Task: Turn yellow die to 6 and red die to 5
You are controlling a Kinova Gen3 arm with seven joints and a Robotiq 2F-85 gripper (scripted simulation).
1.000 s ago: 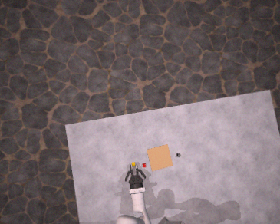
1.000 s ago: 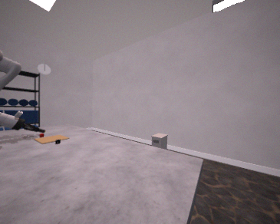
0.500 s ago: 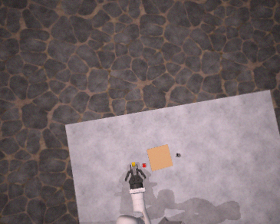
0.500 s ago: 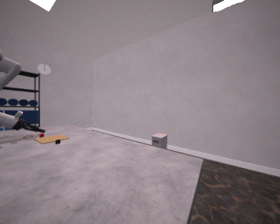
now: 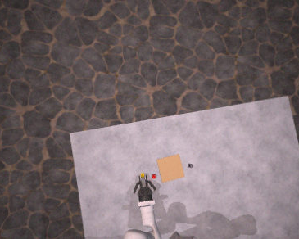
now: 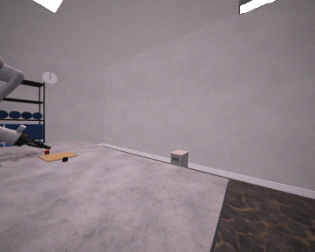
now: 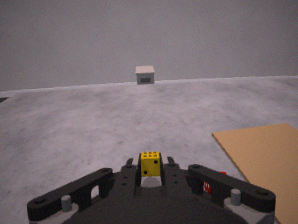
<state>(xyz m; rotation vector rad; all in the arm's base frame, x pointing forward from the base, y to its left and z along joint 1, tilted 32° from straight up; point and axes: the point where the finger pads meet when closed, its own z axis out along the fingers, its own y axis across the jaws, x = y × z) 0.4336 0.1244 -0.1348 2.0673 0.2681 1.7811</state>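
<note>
Now: hand 60 mm to the left of the red die, 20 mm past it and 20 mm above it. Round my hand: tan mat: 180 mm to the right, 30 mm below; yellow die: 10 mm below, 10 mm ahead; black die: 290 mm to the right, 20 mm below, 10 mm behind.
</note>
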